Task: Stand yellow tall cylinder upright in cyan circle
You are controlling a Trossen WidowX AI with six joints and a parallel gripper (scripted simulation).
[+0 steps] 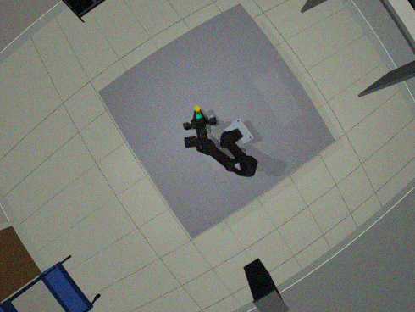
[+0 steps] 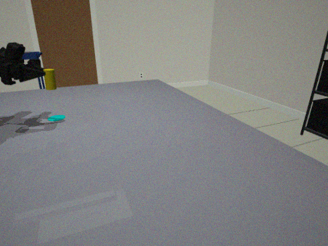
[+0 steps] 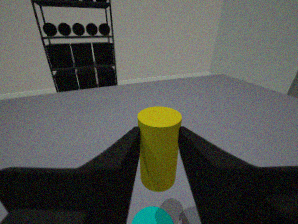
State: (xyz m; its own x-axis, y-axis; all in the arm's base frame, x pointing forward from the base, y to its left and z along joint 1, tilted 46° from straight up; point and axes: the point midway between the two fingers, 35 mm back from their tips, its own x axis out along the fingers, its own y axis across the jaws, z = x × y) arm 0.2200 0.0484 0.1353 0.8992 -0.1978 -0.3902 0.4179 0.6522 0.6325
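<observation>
Now: gripper tip 2 cm above the yellow cylinder. Round my gripper tip: cyan circle 16 cm below.
</observation>
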